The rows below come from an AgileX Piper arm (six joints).
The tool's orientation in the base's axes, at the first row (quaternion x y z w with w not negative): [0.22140 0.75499 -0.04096 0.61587]
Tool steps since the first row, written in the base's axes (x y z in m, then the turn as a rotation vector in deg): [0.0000 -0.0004 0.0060 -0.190 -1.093 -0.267]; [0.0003 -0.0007 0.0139 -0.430 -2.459 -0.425]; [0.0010 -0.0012 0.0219 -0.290 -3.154 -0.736]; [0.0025 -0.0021 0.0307 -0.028 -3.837 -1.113]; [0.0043 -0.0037 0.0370 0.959 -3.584 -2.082]
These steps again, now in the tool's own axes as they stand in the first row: [-0.0058 0.0009 -0.0013 -0.030 -1.112 0.256]; [-0.0134 0.0024 -0.0028 -0.233 -2.465 0.532]; [-0.0212 0.0039 -0.0039 -0.156 -3.101 0.966]; [-0.0301 0.0055 -0.0043 -0.030 -3.693 1.523]; [-0.0367 0.0061 -0.0036 0.819 -3.291 2.569]
